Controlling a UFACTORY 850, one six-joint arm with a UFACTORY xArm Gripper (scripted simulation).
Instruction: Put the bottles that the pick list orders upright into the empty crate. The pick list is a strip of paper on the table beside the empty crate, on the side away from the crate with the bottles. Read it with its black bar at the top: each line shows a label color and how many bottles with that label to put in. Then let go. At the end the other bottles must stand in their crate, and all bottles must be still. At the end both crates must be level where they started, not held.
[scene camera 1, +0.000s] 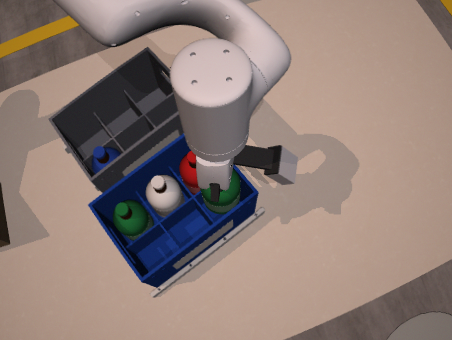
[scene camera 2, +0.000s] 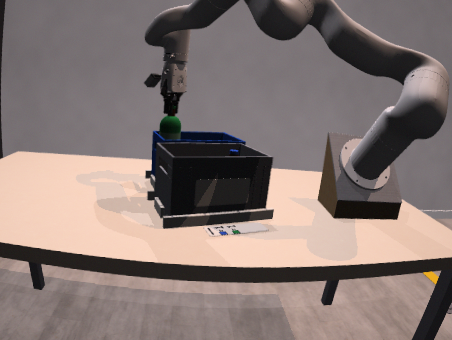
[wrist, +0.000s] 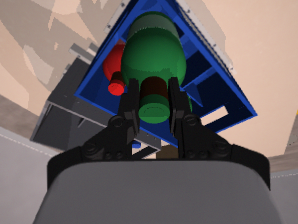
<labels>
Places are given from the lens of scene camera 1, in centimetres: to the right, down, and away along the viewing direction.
my gripper (scene camera 1: 221, 176): -1, 1, 73
blue crate (scene camera 1: 154, 246): -16, 17, 92
grey crate (scene camera 1: 140, 78): -20, -22, 97
white bottle (scene camera 1: 164, 199): -12, 6, 84
The marked spots on the white bottle and the grey crate are 32 cm apart.
</labels>
